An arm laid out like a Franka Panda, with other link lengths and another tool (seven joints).
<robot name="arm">
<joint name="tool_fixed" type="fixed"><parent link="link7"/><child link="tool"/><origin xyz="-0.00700 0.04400 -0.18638" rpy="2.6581 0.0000 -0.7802"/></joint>
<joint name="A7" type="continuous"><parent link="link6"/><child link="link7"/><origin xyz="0.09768 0.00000 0.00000" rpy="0.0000 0.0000 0.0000"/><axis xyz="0 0 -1"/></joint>
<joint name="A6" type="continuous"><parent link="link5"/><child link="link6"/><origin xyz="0.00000 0.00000 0.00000" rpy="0.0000 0.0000 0.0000"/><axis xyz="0 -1 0"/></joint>
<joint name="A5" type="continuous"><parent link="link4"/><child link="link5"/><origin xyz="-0.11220 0.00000 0.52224" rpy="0.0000 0.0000 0.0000"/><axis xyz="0 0 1"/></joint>
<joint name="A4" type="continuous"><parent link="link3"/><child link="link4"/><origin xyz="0.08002 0.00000 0.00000" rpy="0.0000 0.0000 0.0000"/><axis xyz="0 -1 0"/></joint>
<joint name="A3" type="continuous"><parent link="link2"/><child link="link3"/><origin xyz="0.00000 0.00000 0.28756" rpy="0.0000 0.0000 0.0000"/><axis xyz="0 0 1"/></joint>
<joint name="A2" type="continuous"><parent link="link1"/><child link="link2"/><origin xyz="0.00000 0.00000 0.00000" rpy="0.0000 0.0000 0.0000"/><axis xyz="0 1 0"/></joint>
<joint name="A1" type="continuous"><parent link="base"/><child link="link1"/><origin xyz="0.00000 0.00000 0.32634" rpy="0.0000 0.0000 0.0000"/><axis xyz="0 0 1"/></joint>
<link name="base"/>
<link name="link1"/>
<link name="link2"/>
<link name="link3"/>
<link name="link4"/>
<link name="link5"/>
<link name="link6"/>
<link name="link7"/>
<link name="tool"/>
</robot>
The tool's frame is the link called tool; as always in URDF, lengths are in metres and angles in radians. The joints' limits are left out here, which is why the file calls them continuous.
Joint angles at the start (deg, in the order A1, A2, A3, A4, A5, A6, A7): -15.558, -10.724, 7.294, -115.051, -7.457, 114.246, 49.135
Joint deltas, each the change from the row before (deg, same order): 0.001, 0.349, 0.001, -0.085, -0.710, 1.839, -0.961; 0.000, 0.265, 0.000, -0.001, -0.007, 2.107, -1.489; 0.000, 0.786, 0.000, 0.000, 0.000, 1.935, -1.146; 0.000, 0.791, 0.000, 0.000, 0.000, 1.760, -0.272; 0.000, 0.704, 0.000, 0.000, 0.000, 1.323, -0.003; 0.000, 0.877, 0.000, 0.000, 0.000, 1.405, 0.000; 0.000, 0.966, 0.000, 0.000, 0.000, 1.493, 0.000; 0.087, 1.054, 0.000, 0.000, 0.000, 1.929, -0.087; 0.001, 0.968, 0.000, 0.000, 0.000, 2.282, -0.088; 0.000, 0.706, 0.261, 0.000, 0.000, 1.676, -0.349; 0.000, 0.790, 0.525, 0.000, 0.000, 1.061, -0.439; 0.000, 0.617, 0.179, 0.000, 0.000, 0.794, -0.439; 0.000, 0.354, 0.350, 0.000, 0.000, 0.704, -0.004; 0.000, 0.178, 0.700, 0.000, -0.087, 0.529, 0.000; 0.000, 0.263, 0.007, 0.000, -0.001, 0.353, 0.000; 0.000, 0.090, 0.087, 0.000, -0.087, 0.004, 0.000
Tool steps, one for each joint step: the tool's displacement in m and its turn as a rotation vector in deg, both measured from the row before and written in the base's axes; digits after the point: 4 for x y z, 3 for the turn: 0.0048, -0.0009, -0.0007, -0.931, -1.117, 1.397; 0.0055, 0.0009, 0.0022, -0.443, -1.546, 1.776; 0.0060, 0.0005, -0.0046, -0.241, -0.938, 1.407; 0.0059, 0.0001, -0.0050, -0.034, -0.919, 0.535; 0.0046, -0.0001, -0.0051, 0.053, -0.622, 0.206; 0.0050, -0.0001, -0.0071, 0.095, -0.537, 0.213; 0.0052, -0.0001, -0.0080, 0.113, -0.539, 0.222; 0.0063, 0.0012, -0.0080, 0.076, -0.870, 0.450; 0.0067, 0.0002, -0.0058, 0.024, -1.302, 0.409; 0.0049, 0.0038, -0.0043, -0.084, -0.912, 0.822; 0.0037, 0.0073, -0.0073, -0.043, -0.210, 1.080; 0.0024, 0.0027, -0.0059, -0.045, -0.121, 0.695; 0.0023, 0.0048, -0.0025, 0.037, -0.352, 0.448; 0.0020, 0.0095, -0.0008, -0.077, -0.338, 0.806; 0.0010, 0.0001, -0.0024, 0.052, -0.096, 0.055; 0.0001, 0.0011, -0.0012, -0.057, 0.092, 0.123
